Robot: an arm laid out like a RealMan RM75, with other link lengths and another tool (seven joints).
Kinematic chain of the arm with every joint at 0, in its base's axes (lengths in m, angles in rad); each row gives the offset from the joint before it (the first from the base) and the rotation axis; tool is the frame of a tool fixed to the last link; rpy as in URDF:
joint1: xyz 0 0 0.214 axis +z
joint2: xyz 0 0 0 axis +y
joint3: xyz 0 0 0.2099 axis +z
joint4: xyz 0 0 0 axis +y
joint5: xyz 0 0 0.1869 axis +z
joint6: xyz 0 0 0 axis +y
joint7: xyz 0 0 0.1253 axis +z
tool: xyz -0.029 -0.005 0.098 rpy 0.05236 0 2.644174
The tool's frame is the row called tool.
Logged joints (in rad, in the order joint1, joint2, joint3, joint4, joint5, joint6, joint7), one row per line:
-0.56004 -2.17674 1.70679 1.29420 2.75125 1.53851 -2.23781
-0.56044 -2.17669 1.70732 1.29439 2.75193 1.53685 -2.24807
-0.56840 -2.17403 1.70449 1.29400 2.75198 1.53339 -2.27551
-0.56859 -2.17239 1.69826 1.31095 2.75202 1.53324 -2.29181
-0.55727 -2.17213 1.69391 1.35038 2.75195 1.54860 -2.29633
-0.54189 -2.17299 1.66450 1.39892 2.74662 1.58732 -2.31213
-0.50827 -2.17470 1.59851 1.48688 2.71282 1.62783 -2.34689
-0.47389 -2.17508 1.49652 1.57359 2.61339 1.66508 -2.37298
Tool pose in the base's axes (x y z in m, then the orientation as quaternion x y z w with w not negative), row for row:
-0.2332 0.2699 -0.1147 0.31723 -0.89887 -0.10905 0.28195
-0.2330 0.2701 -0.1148 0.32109 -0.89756 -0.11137 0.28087
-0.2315 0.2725 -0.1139 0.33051 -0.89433 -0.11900 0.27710
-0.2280 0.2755 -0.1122 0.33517 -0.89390 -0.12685 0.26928
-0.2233 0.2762 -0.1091 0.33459 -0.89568 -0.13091 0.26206
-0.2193 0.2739 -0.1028 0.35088 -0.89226 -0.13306 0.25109
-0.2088 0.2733 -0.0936 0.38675 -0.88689 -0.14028 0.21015
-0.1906 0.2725 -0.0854 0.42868 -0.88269 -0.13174 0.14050
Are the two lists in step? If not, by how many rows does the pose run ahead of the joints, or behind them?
They are in step.
